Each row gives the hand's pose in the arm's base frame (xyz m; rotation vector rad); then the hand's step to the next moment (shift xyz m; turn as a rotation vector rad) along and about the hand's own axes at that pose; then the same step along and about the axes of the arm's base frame.
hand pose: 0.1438 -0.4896 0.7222 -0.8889 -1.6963 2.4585
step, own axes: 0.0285 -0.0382 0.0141 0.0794 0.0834 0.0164
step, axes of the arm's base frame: -0.0415 0.0130 0.0241 -0.0498 -0.0217 -0.1028
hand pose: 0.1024 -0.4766 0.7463 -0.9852 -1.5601 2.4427
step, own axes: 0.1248 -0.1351 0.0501 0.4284 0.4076 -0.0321
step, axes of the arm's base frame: -0.1619 0.0741 0.0681 -0.2133 -0.0019 -0.5525
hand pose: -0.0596 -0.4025 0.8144 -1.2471 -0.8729 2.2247
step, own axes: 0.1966 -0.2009 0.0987 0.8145 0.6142 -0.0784
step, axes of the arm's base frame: -0.1685 0.2367 0.0657 -0.3789 0.1146 -0.9434
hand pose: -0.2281 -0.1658 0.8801 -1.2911 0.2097 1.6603
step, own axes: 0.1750 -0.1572 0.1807 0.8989 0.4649 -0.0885
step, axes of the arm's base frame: 0.0127 0.2963 -0.0028 -0.2542 0.2320 -0.9558
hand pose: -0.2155 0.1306 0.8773 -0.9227 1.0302 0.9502
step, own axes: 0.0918 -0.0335 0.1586 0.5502 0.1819 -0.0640
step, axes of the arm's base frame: 0.0944 0.1547 -0.0429 -0.0621 0.1010 -0.5708
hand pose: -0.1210 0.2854 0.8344 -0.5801 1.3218 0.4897
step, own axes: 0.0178 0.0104 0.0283 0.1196 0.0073 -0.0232
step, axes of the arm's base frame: 0.0179 0.0263 -0.0146 0.0000 -0.0087 -0.1217
